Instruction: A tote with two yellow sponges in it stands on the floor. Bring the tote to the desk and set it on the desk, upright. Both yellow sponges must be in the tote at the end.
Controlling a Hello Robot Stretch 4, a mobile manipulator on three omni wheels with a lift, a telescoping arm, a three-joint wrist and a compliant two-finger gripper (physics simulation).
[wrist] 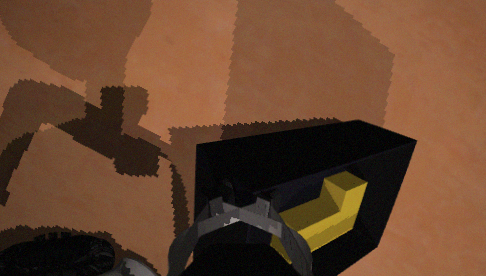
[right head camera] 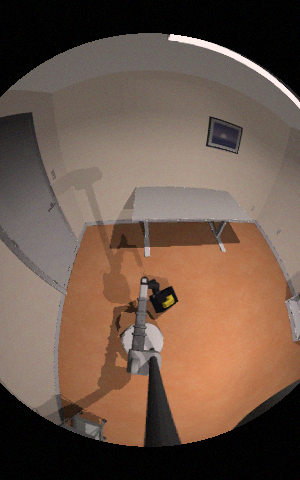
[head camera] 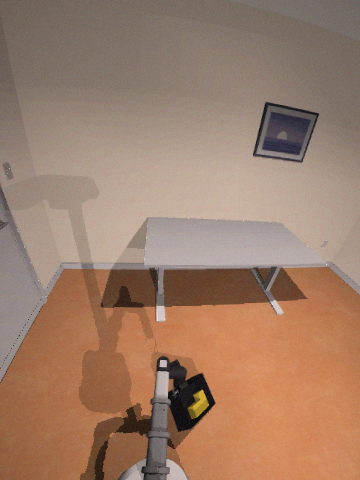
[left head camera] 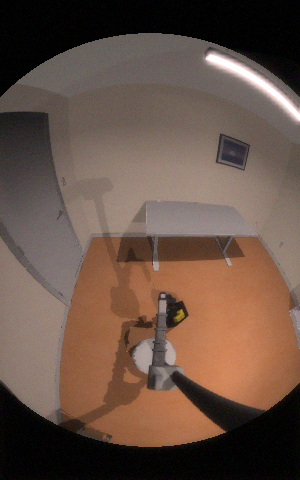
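The black tote hangs from my gripper, above the floor and right of the arm's end in the head views. My gripper is shut on the tote's near wall; part of that grip is hidden by the fingers. Two yellow sponges lie inside, touching in an L shape. The tote looks somewhat tilted in the wrist view; how far is hard to tell. The grey desk stands ahead against the far wall, beyond the tote.
The desk's left leg foot and right leg foot reach out onto the floor. A grey door is at the left. A white unit shows at the right edge. The robot's round base is behind the tote.
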